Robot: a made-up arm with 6 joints. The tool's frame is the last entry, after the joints.
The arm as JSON. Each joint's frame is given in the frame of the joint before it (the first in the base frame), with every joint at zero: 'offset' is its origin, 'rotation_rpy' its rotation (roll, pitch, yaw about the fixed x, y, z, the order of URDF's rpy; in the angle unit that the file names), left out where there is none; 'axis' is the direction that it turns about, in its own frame. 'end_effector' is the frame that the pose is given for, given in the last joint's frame.
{
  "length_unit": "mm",
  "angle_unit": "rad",
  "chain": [
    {
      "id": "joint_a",
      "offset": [
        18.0,
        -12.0,
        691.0
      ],
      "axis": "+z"
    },
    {
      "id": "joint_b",
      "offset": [
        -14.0,
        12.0,
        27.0
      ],
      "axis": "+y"
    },
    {
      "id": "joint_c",
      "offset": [
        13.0,
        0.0,
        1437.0
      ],
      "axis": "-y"
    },
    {
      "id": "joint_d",
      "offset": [
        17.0,
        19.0,
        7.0
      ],
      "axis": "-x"
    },
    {
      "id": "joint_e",
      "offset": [
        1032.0,
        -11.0,
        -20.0
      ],
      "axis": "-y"
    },
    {
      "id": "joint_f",
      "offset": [
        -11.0,
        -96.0,
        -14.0
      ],
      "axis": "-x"
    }
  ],
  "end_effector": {
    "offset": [
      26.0,
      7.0,
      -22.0
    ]
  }
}
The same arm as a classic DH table. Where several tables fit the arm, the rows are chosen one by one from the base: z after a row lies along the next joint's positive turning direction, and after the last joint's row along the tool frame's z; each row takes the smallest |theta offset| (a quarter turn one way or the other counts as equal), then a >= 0, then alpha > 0; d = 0 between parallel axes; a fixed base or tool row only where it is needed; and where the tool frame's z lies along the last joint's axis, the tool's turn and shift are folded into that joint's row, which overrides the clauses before.
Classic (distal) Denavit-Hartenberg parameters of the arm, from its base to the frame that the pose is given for. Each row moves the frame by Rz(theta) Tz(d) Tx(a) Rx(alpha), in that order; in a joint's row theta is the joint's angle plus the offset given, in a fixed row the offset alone. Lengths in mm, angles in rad.
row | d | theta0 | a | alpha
base (fixed) | 0 | -0.588 | 21.6 | 0
joint_a | 718 | 0.588 | -14 | -1.5708
joint_b | 0 | -1.5617 | 1437.1 | 3.1416
joint_c | -31 | 0.009 | 7 | -1.5708
joint_d | -1049 | 0 | -20 | 1.5708
joint_e | 107 | 0 | -14 | -1.5708
joint_f | -15 | 1.5708 | 7 | 1.5708
tool (fixed) | -22 | -1.5708 | 0 | 0

